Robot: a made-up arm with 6 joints.
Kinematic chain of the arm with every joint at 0, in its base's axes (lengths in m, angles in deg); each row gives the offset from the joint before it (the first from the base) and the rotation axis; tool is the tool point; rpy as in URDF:
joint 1: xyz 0 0 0.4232 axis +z
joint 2: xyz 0 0 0 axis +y
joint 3: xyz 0.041 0 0.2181 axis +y
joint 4: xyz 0.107 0 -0.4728 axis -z
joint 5: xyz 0 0 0 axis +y
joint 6: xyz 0.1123 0 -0.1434 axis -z
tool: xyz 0 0 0 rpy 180 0 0
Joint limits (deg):
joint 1: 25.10..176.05
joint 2: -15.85..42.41
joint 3: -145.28..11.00
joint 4: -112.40..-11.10
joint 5: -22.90..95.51
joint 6: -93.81..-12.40
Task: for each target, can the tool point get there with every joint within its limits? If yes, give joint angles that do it. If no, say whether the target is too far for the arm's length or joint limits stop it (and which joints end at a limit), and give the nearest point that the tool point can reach.
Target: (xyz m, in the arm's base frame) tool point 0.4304 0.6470 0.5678
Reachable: yes | joints 46.87 32.96 -109.96 -83.20 -7.09 -22.13
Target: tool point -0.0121 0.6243 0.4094
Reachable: yes | joints 100.81 -2.54 -56.61 -85.68 73.46 -83.68
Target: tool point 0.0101 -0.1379 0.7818
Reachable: no: joint limits stop it (at a limit: joint 1, joint 2, joint 3, joint 4, joint 5) | nearest point -0.1274 -0.1388 1.1902 | short by 0.431 m
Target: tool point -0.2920 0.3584 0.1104
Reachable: yes | joints 137.16 11.11 -41.37 -55.56 63.39 -32.52
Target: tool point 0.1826 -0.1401 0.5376
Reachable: no: joint limits stop it (at a limit: joint 2, joint 3, joint 4, joint 5) | nearest point 0.2447 -0.1877 0.2514 | short by 0.297 m
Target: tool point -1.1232 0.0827 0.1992
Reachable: no: too far | nearest point -0.7992 0.0588 0.3216 | short by 0.347 m
